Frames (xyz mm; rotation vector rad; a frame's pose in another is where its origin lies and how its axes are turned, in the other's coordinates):
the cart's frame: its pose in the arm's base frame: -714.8 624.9 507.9 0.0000 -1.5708 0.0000
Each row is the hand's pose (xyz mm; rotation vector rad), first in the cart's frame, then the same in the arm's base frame.
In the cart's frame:
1: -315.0 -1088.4 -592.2 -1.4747 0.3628 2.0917
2: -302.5 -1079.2 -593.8 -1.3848 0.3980 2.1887
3: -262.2 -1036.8 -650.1 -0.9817 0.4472 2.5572
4: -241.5 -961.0 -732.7 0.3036 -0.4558 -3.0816
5: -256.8 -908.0 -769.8 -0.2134 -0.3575 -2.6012
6: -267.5 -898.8 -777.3 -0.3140 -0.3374 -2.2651
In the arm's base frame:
1: -122.6 -463.5 192.9 -2.5029 -0.2638 0.4330
2: -121.0 -454.3 205.4 -2.4907 -0.2096 0.5603
3: -64.7 -411.9 245.7 -2.4254 -0.0457 1.0798
4: 17.9 -336.1 266.4 -2.2623 0.3168 1.8565
5: 55.0 -283.1 251.1 1.8507 -0.8064 -2.1815
6: 62.5 -273.9 240.4 1.5345 -1.0664 -2.0284

